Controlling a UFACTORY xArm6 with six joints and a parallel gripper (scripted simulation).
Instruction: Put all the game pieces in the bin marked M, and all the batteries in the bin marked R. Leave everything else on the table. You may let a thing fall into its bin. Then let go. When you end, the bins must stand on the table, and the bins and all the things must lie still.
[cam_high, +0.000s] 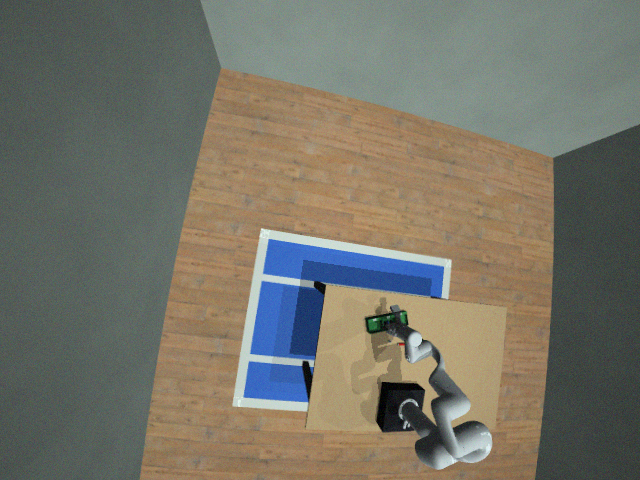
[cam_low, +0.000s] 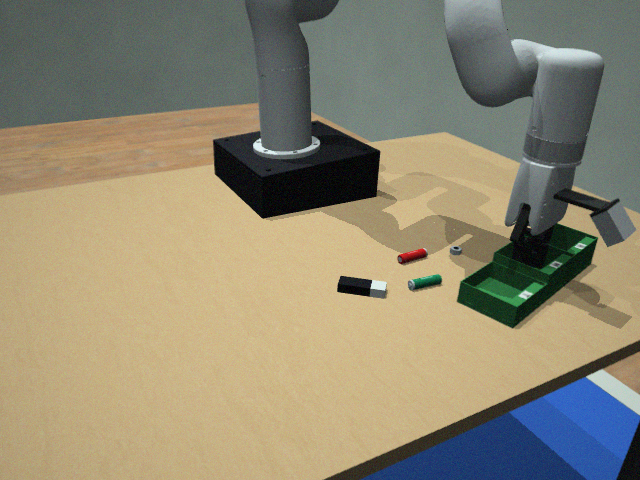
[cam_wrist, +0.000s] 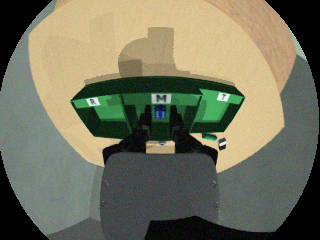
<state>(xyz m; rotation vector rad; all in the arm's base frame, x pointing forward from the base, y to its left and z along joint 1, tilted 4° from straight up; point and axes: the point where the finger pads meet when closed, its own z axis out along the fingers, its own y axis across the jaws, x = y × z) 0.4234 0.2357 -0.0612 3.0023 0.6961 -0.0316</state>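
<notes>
Now: the three joined green bins 1 cm ahead of my hand and 1 cm below it. The rest, counted from my hand: grey nut: 10 cm behind, 6 cm to the right, 3 cm below; then green battery: 2 cm behind, 15 cm to the right, 3 cm below; then blue die: 2 cm below.
</notes>
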